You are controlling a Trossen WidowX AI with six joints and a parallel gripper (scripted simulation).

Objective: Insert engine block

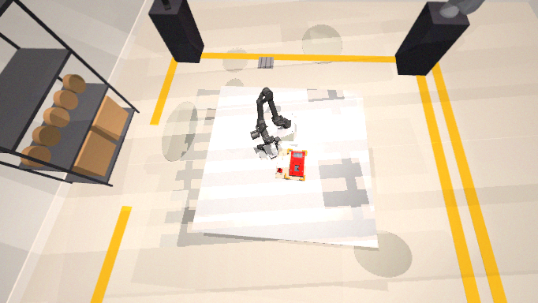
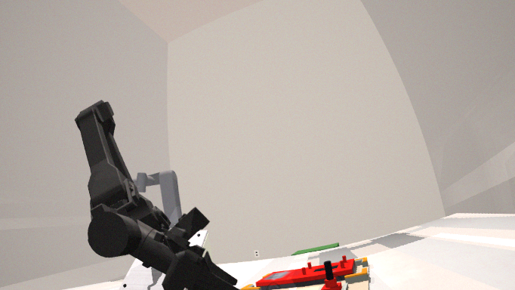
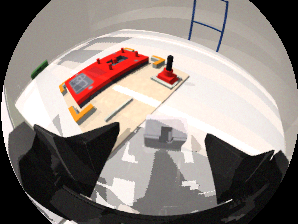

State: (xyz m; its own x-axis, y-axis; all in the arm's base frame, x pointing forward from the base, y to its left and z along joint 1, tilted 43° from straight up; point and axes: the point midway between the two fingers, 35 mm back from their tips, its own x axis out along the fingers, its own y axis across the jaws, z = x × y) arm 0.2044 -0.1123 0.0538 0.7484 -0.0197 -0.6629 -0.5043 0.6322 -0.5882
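Now: the grey engine block 10 mm ahead of my gripper tip and 30 mm below it.
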